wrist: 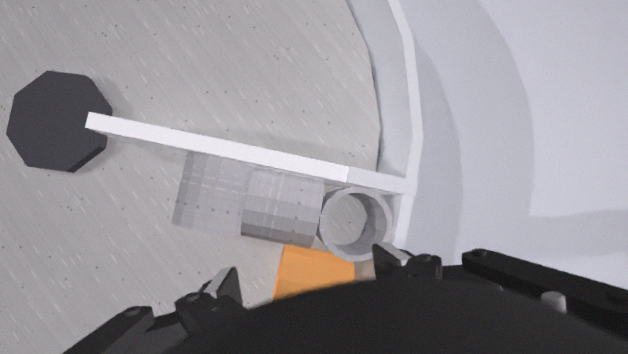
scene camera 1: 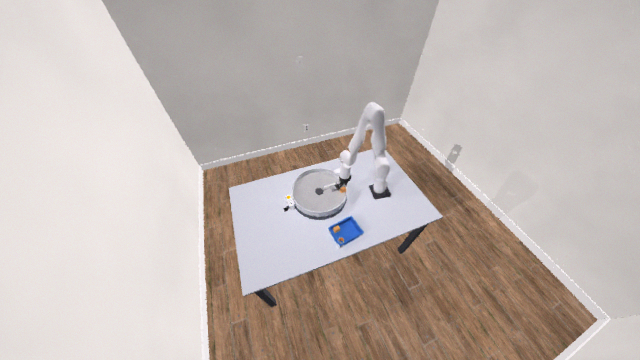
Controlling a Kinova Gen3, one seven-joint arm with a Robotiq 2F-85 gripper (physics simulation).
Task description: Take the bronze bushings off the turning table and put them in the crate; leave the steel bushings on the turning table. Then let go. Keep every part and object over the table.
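Where they show: gripper, fingertip midpoint: [wrist: 307,275] [scene camera 1: 342,187]; arm's base, link origin: [scene camera 1: 379,188].
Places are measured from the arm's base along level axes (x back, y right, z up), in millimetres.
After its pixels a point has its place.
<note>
A bronze bushing [scene camera 1: 342,190] {x -311, y 35, z 64 mm} [wrist: 320,265] {x -299, y 61, z 63 mm} lies on its side on the turning table [scene camera 1: 320,205] {x -504, y -17, z 31 mm} [wrist: 225,60] {x -383, y 167, z 31 mm}, near the rim; its lower part is hidden by the gripper in the wrist view. My gripper [scene camera 1: 340,186] {x -305, y 57, z 73 mm} [wrist: 307,275] {x -305, y 57, z 73 mm} is open, with its fingertips on either side of this bushing and nothing gripped. Two steel bushings [wrist: 212,195] {x -360, y 84, z 69 mm} [wrist: 282,205] {x -325, y 87, z 69 mm} lie side by side against the white bar. A third steel bushing [wrist: 327,220] stands upright near the rim, close to the right fingertip. Two bronze bushings [scene camera 1: 336,228] {x -460, y -221, z 21 mm} [scene camera 1: 341,240] {x -454, y -301, z -7 mm} are in the blue crate [scene camera 1: 353,231] {x -348, y -264, z -17 mm}.
The white bar [wrist: 225,147] {x -359, y 108, z 74 mm} runs from near the dark hub [scene camera 1: 319,191] {x -471, y 100, z 39 mm} [wrist: 55,120] {x -471, y 104, z 39 mm} to the raised rim [wrist: 412,100] {x -272, y 156, z 74 mm}. A small device with a yellow spot [scene camera 1: 288,197] {x -707, y 124, z 36 mm} stands left of the turning table. The crate is near the table's front edge. The arm's base [scene camera 1: 380,191] {x -19, y -43, z 23 mm} is on the right.
</note>
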